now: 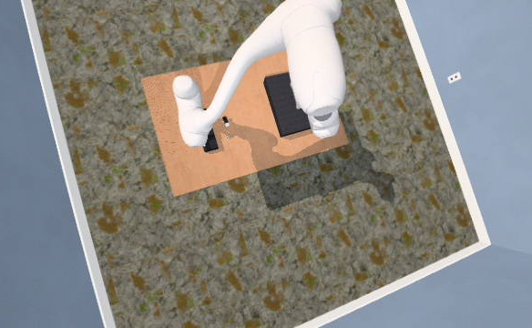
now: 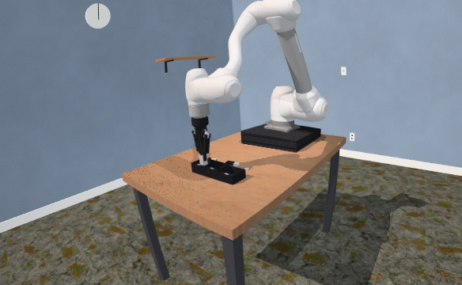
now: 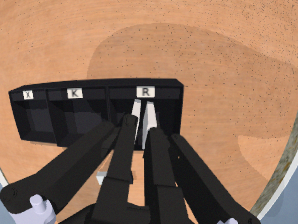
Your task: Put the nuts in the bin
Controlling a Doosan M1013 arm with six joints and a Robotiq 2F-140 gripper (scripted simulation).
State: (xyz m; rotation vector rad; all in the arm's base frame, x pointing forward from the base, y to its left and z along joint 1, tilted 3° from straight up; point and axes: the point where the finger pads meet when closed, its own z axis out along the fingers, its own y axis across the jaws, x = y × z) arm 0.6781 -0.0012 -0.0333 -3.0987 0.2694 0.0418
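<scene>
My gripper is now 8 cm to the right of the black bin row, 3 cm above it and 1 cm past it. Round my hand: white piece (13 cm behind, 6 cm to the right, 5 cm below); pale nut (15 cm to the left, 12 cm behind, 5 cm below).
</scene>
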